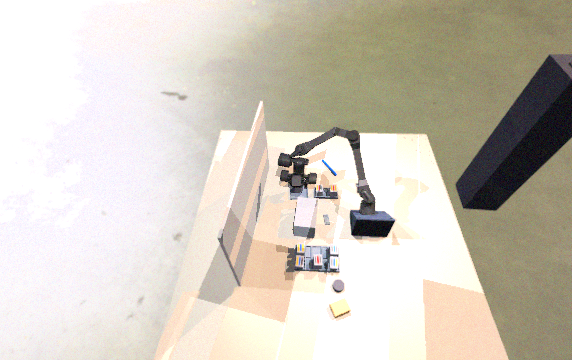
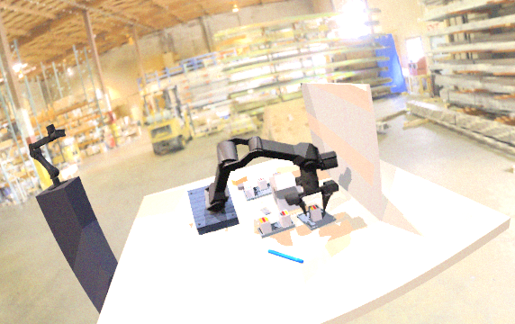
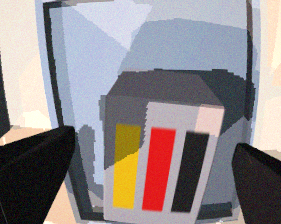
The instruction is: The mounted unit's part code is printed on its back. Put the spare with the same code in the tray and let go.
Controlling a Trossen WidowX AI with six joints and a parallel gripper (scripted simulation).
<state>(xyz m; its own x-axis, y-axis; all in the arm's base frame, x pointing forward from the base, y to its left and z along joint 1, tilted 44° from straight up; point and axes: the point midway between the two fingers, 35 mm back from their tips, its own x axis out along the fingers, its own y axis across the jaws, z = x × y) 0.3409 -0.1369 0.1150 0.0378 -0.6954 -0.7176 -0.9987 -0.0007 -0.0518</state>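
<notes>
Now: gripper tip 10 mm below the grey spare block. Round my gripper tip: mounted unit: 50 mm behind, 210 mm to the left, 30 mm above; then small rack: 150 mm behind, 20 mm to the left, 20 mm below; then flat grey-blue tray: 20 mm below.
</notes>
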